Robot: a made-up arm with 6 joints. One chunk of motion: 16 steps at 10 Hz.
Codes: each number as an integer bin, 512 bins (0 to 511) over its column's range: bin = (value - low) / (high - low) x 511, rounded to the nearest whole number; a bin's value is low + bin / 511 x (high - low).
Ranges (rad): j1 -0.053..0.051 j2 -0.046..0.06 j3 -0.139..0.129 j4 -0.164..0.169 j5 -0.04..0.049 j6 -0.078..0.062
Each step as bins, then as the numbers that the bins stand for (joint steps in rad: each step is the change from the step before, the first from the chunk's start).
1 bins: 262 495 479 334 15 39
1 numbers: 0.00032 0.05668 0.11222 0.05366 -0.03739 -0.06732
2 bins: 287 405 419 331 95 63
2 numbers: 0.00541 0.03801 0.08075 0.05170 -0.02345 -0.06074
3 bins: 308 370 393 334 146 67
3 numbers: 0.00968 0.03075 0.06711 0.05366 -0.01457 -0.05964
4 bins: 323 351 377 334 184 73
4 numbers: 0.01274 0.02681 0.05872 0.05366 -0.00795 -0.05800
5 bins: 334 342 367 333 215 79
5 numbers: 0.01498 0.02494 0.05348 0.05300 -0.00255 -0.05636
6 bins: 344 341 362 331 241 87
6 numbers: 0.01701 0.02474 0.05086 0.05170 0.00197 -0.05416
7 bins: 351 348 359 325 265 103
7 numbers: 0.01844 0.02619 0.04928 0.04779 0.00615 -0.04978
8 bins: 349 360 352 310 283 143
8 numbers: 0.01803 0.02868 0.04561 0.03802 0.00929 -0.03882
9 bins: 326 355 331 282 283 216
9 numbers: 0.01335 0.02764 0.03460 0.01977 0.00929 -0.01882
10 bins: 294 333 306 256 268 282
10 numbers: 0.00684 0.02308 0.02149 0.00283 0.00668 -0.00074
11 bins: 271 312 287 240 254 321
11 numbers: 0.00215 0.01872 0.01152 -0.00760 0.00424 0.00995
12 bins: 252 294 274 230 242 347
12 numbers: -0.00171 0.01499 0.00470 -0.01412 0.00215 0.01707
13 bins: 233 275 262 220 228 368
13 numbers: -0.00558 0.01105 -0.00159 -0.02063 -0.00029 0.02282
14 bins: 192 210 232 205 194 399
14 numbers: -0.01392 -0.00244 -0.01732 -0.03041 -0.00621 0.03132
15 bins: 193 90 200 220 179 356
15 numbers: -0.01372 -0.02733 -0.03411 -0.02063 -0.00882 0.01953
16 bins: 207 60 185 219 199 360
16 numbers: -0.01087 -0.03355 -0.04197 -0.02129 -0.00534 0.02063
